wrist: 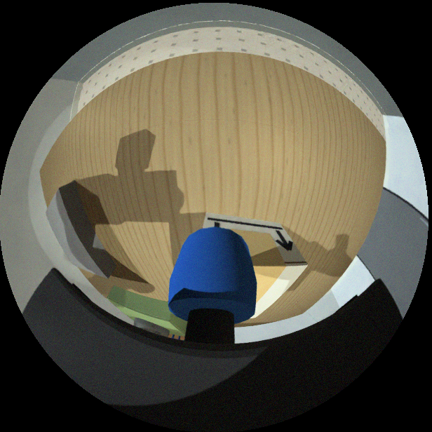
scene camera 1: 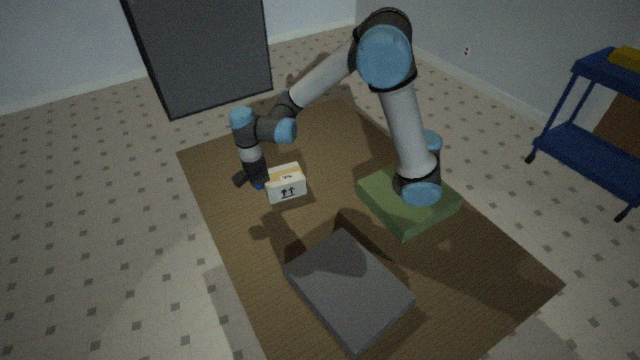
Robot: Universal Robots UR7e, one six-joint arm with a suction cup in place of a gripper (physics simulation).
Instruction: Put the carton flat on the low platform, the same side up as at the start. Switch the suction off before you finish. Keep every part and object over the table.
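Places are measured from the arm's base along level axes (x down, y ahead, z right), in millimetres.
Where they show: hand at its tool point: (scene camera 1: 259,186).
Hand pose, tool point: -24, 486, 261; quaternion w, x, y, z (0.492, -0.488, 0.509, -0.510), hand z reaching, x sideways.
Each offset is from my tool point to the top centre of the thing, as dx, dy, dz. Level surfaces: height alone.
The carton {+15, -101, +26} (scene camera 1: 289,191) (wrist: 295,255), white with a tan tape band and black arrows, stands on the wooden table with its taped face up; in the scene view the arrows on its front side point up. My suction gripper (scene camera 1: 259,187) (wrist: 212,235) points down just left of the carton in the scene view, its blue cup low and not on the top face. I see no hold on the carton; whether the cup touches its side I cannot tell. The cup hides part of the carton in the wrist view. The low grey platform {+49, -82, -445} (scene camera 1: 370,300) (wrist: 69,237) lies flat on the table.
A thicker green block (scene camera 1: 380,205) (wrist: 145,307) lies beside the arm's base. The wooden table {dx +97} (scene camera 1: 210,190) has its left edge close to my gripper. A blue cart (scene camera 1: 587,70) stands off to the right, and a dark panel (scene camera 1: 215,55) stands behind the table.
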